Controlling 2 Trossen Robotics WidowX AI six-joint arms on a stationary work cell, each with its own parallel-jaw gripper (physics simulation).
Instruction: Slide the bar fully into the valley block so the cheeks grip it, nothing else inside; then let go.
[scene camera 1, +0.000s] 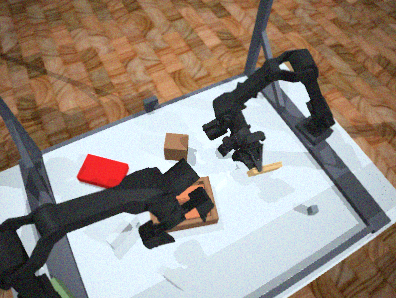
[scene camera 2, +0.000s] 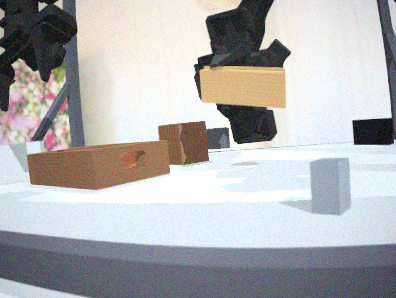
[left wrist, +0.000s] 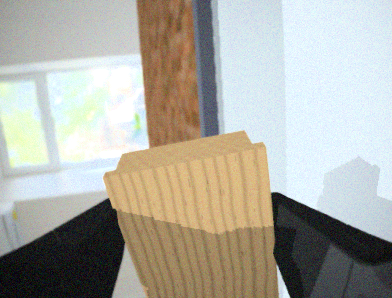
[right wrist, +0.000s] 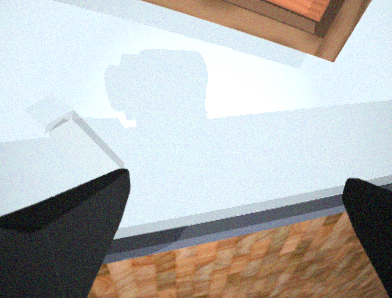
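Pixels of known places: left gripper, fingertip midpoint: (scene camera 1: 258, 173) (scene camera 2: 218, 87) (left wrist: 196, 206); right gripper, fingertip midpoint: (scene camera 1: 189, 230) (scene camera 2: 23, 96) (right wrist: 236, 183); left arm's base, origin of the base link: (scene camera 1: 315, 127).
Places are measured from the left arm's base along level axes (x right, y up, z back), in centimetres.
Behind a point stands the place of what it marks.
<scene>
A light wooden bar (scene camera 1: 266, 169) {x -4.5, y 9.0, z -31.3 cm} (scene camera 2: 245, 92) {x -4.5, y 6.4, z -30.2 cm} (left wrist: 200, 185) {x -1.7, y 7.7, z -34.5 cm} with a stepped edge is held raised above the table, its broad face toward scene camera 2. My left gripper (scene camera 1: 258, 165) {x -3.7, y 7.4, z -33.4 cm} (left wrist: 196, 206) {x -3.7, y 7.4, z -33.4 cm} is shut on it, one finger on each side. A plain brown block (scene camera 1: 176, 146) {x 19.4, y 3.8, z -46.9 cm} (scene camera 2: 183, 143) {x 16.8, y 0.2, z -44.5 cm} stands on the table, apart from the bar. A brown open-topped wooden box (scene camera 1: 213, 207) (scene camera 2: 95, 167) {x -6.4, y -0.8, z -49.4 cm} (right wrist: 280, 32) {x -3.9, y 1.4, z -54.1 cm} holds something orange. I cannot tell which of these is the valley block. My right gripper (scene camera 1: 181, 225) {x -6.5, y 9.8, z -60.1 cm} (right wrist: 236, 183) {x -6.5, y 9.8, z -60.1 cm} is open and empty, above the table beside the box, covering part of it in scene camera 1.
A red block (scene camera 1: 103, 171) {x 27.1, y -0.7, z -69.9 cm} lies at the left in scene camera 1. A small grey block (scene camera 1: 312, 209) {x -21.0, y -0.1, z -23.7 cm} (scene camera 2: 330, 186) {x -22.4, y -1.7, z -23.0 cm} stands near the table's edge. A pale flat piece (right wrist: 85, 145) {x -11.7, y -2.2, z -68.7 cm} lies by one right finger. A black block (scene camera 2: 372, 132) {x 26.6, y -1.2, z -8.9 cm} shows at the right in scene camera 2.
</scene>
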